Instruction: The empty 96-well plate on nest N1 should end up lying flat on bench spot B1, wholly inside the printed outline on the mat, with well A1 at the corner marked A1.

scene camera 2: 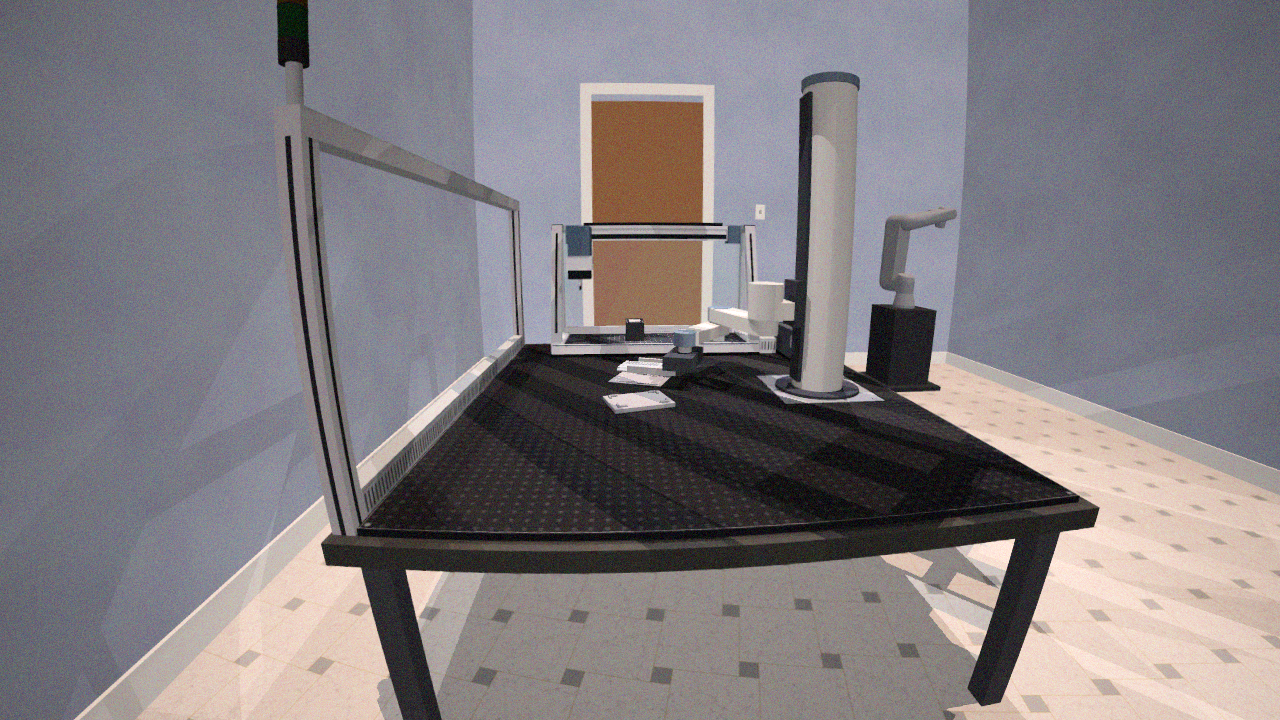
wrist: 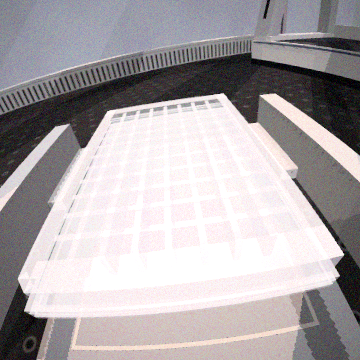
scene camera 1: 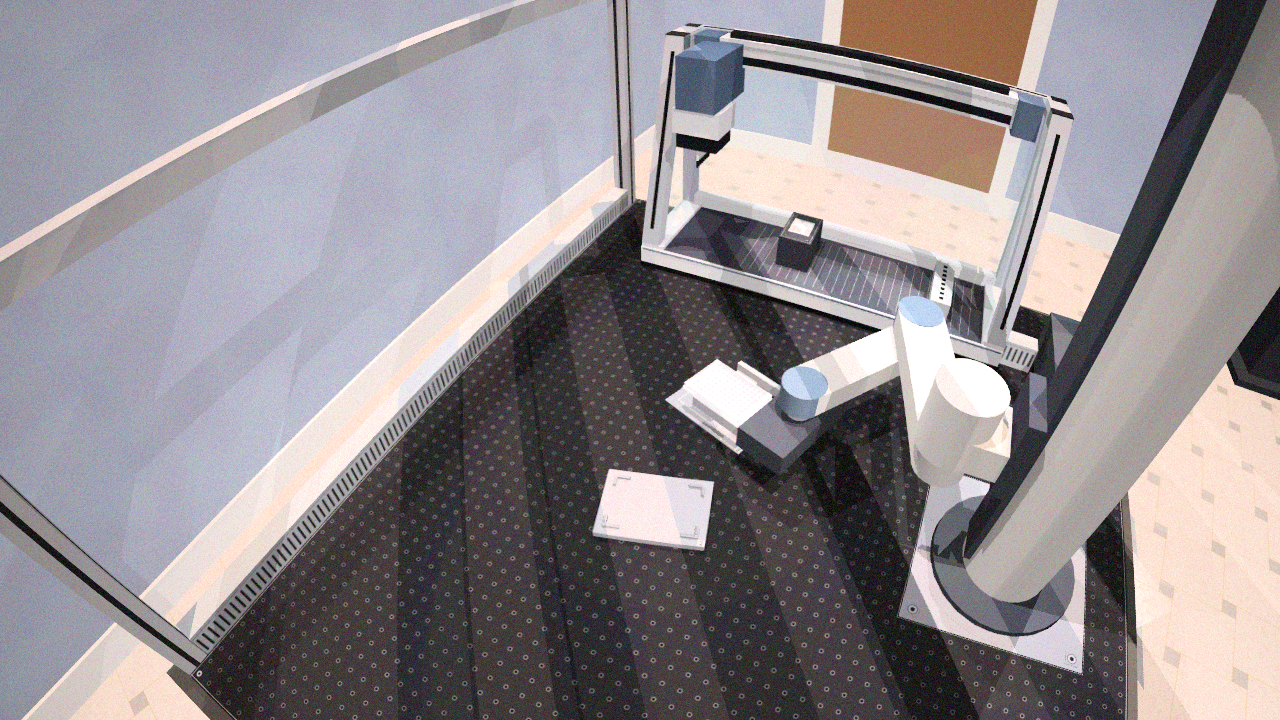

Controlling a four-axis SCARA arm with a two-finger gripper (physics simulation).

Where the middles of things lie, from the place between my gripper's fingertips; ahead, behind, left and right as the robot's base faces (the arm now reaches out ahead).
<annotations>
My gripper is now 20 mm past the plate [scene camera 1: 736, 396], 10 mm to the right of it and 10 mm above it.
</annotations>
